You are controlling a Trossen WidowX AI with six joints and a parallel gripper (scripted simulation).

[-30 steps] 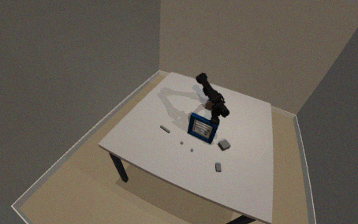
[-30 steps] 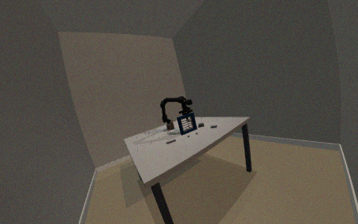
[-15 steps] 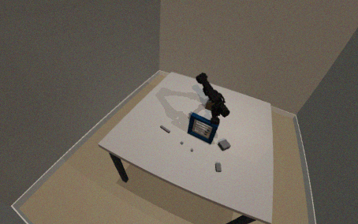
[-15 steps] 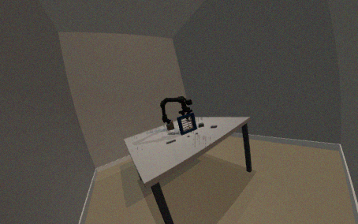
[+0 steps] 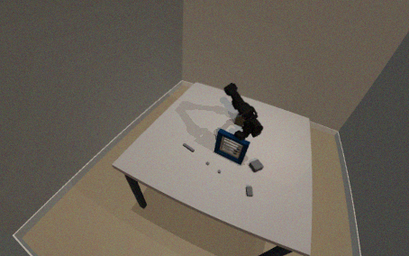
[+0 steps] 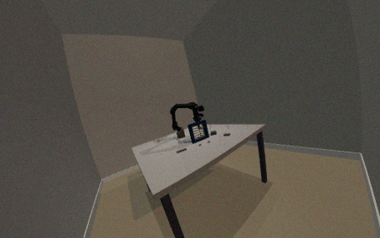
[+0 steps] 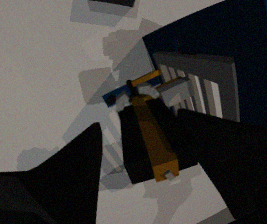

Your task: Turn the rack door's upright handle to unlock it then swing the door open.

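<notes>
Now: the upright handle 10 mm to the right of my gripper tip and 30 mm below it. Also, from my gripper tip: grey block (70 mm ahead, 140 mm to the left, 130 mm below); then grey bar (120 mm ahead, 350 mm to the right, 140 mm below).
</notes>
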